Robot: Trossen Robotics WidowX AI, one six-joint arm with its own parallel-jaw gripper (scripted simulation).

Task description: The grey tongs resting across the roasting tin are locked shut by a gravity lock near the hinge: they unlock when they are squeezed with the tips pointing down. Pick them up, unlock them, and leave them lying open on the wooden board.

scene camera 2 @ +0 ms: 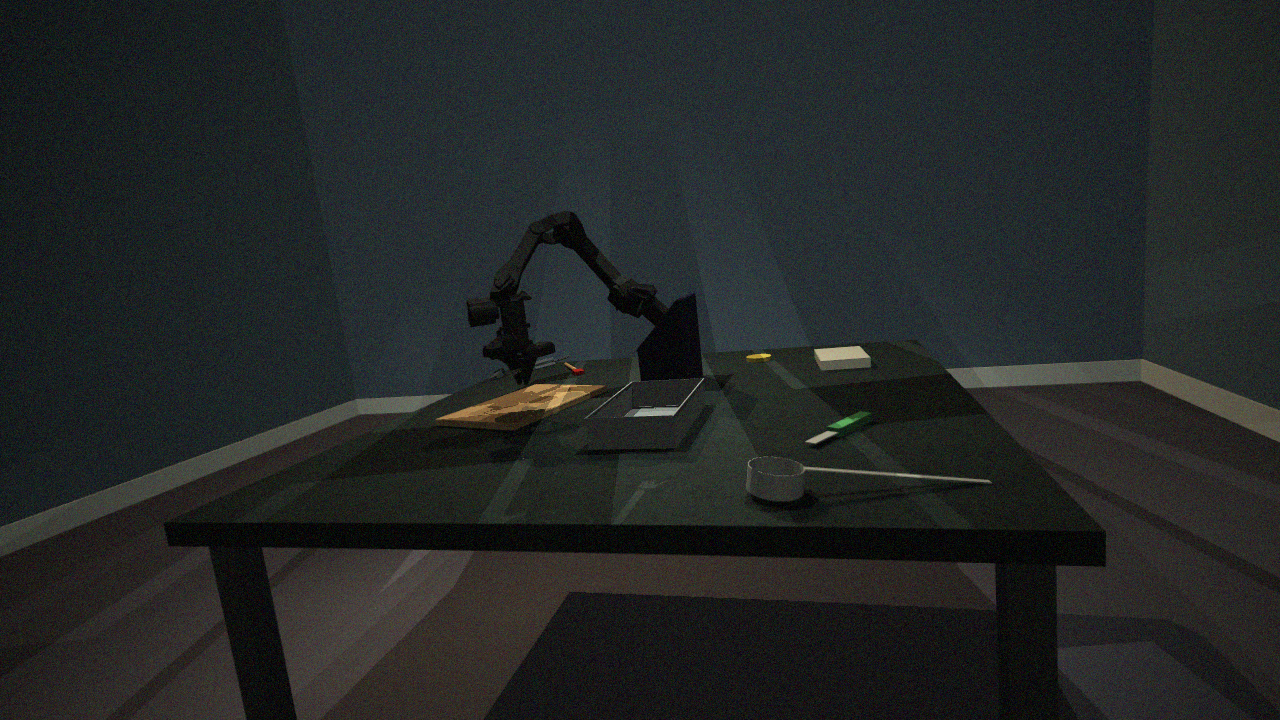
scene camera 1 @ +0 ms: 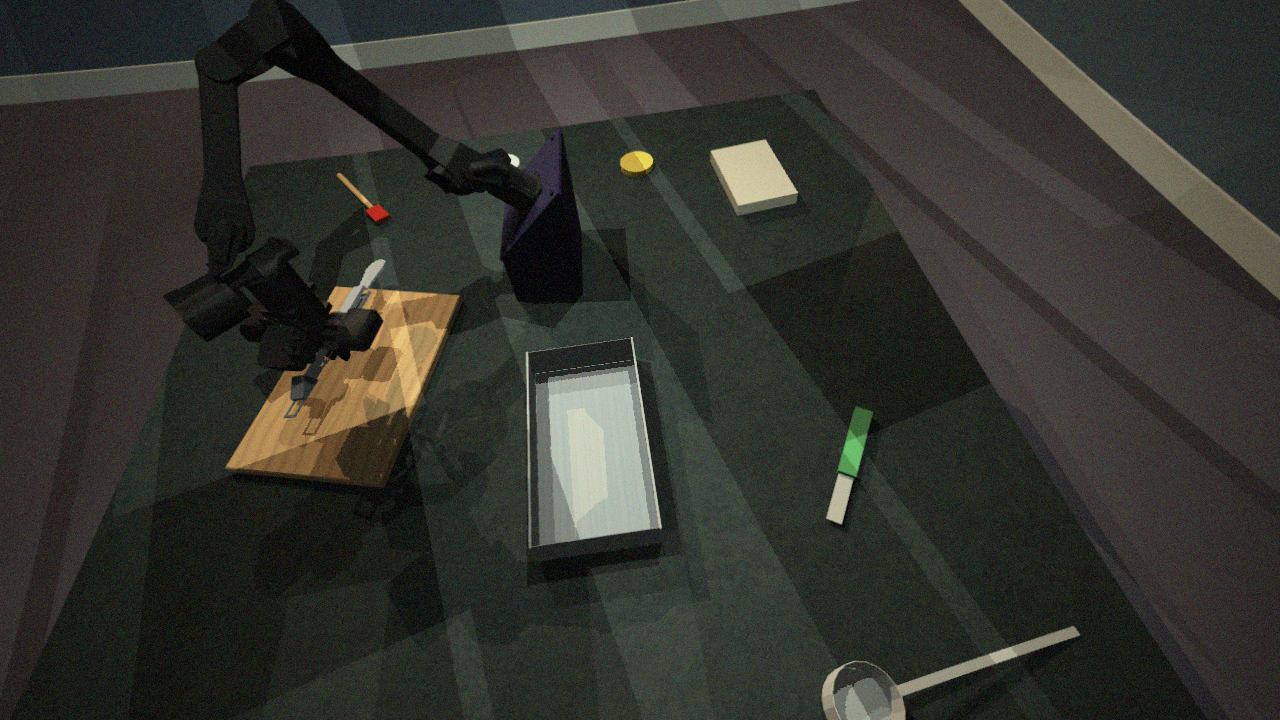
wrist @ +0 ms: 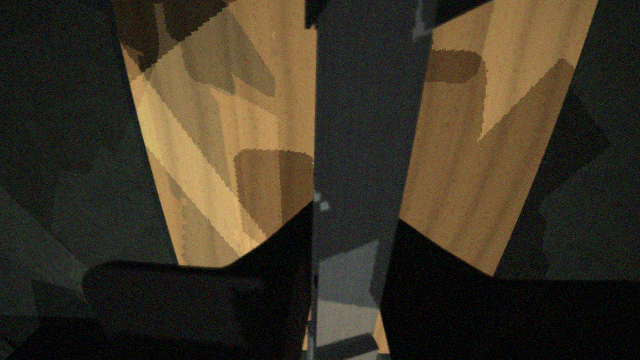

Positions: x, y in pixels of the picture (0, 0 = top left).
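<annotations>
Gripper in the wrist view (343, 209), scene camera 1 and scene camera 2. Gripper (scene camera 2: 514, 361) and (scene camera 1: 312, 341): the same spot. Cream block in scene camera 1 and scene camera 2; out of frame in the wrist view. Cream block (scene camera 1: 753, 179) and (scene camera 2: 840, 354): the same spot.
</annotations>
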